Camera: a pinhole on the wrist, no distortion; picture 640 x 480 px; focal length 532.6 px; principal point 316.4 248.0 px. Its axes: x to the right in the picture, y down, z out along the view. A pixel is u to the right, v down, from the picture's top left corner.
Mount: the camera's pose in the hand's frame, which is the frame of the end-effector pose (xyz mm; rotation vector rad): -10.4 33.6 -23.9 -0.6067 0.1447 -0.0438
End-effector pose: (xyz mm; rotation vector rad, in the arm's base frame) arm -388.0 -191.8 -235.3 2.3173 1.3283 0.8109
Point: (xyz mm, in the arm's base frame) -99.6 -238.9 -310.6
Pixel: 345 185
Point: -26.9 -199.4 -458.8
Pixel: 341 23
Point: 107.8 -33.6 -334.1
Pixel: 595 134
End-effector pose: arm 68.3 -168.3 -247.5 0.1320 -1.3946 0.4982
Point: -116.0 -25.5 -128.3
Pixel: 572 312
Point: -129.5 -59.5 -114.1
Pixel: 569 225
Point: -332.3 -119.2 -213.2
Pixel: 263 146
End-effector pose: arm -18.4 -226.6 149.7 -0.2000 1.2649 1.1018
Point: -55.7 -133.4 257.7
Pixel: 134 312
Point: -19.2 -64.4 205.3
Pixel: 404 167
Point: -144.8 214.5 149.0
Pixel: 604 385
